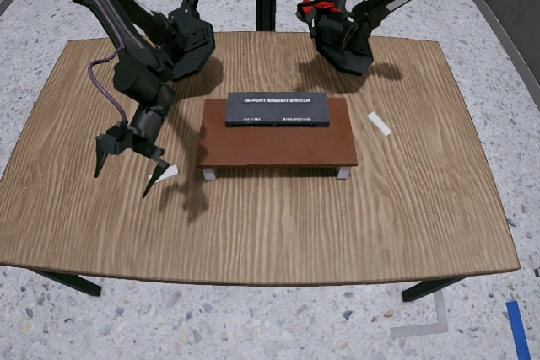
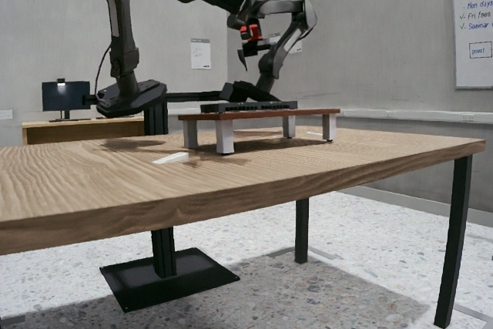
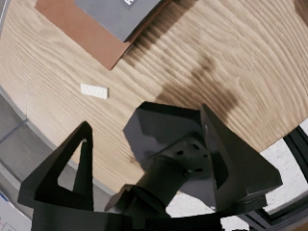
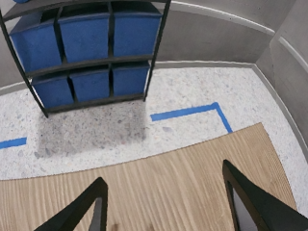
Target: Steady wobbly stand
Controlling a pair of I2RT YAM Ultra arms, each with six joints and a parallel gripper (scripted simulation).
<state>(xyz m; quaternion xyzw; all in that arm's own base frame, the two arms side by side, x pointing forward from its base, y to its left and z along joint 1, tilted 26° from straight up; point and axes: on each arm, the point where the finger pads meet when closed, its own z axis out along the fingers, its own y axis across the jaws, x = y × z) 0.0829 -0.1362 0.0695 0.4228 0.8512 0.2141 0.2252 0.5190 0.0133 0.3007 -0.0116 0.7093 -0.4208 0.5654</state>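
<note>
Right now the network switch is 34 cm behind my right hand, 31 cm to the left of it and 21 cm below it. The rest, counted from my right hand: brown stand (31 cm to the left, 28 cm behind, 27 cm below).
</note>
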